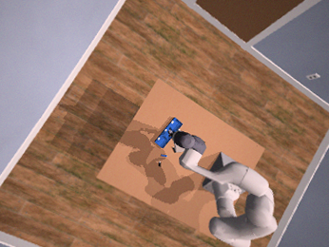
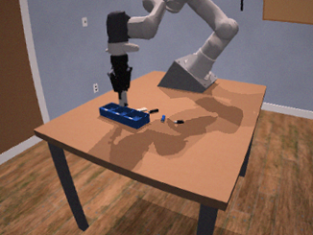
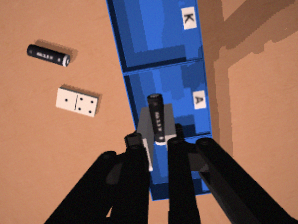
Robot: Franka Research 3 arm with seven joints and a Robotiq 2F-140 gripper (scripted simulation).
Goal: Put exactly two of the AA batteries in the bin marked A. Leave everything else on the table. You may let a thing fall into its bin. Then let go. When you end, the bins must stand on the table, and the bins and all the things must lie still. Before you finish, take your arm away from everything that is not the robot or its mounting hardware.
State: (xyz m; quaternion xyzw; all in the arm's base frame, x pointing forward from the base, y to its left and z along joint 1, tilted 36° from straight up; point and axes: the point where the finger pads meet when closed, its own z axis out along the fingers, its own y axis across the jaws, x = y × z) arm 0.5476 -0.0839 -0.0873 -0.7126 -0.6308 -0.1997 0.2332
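Now: hand 80 mm above the blue bin and 10 mm short of it. Also, from my hand: blue AA battery (170 mm to the left, 90 mm below, 60 mm behind); white domino (100 mm behind, 90 mm below, 20 mm to the left); dark AA battery (110 mm behind, 90 mm to the left, 90 mm below).
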